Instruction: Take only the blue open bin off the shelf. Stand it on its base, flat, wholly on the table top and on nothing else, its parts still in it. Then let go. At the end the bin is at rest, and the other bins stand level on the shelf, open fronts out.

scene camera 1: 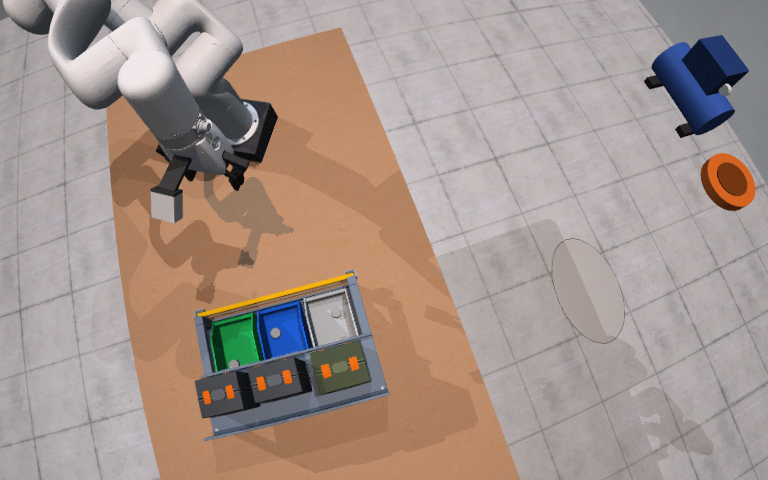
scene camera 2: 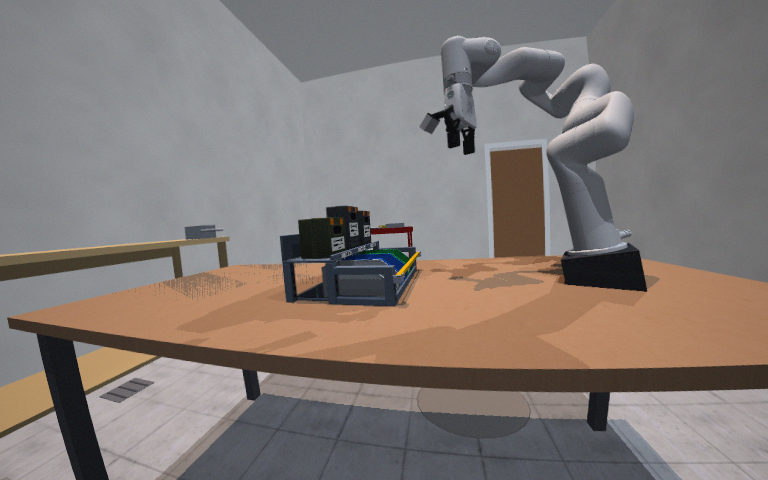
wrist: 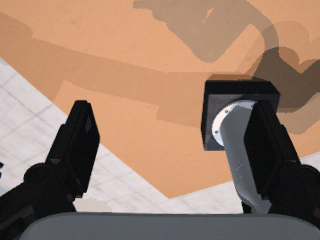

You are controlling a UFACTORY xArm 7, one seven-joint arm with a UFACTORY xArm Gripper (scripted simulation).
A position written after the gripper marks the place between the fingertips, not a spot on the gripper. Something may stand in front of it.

In view: the gripper (scene camera 1: 216, 178), a blue open bin (scene camera 1: 294, 337), a green bin (scene camera 1: 232, 341) and a grey bin (scene camera 1: 324, 328).
The gripper shows as well in scene camera 2 (scene camera 2: 462, 150) and in the wrist view (wrist: 171, 119). The wrist view misses the blue open bin: it is out of frame. The wrist view misses the green bin: it is out of frame.
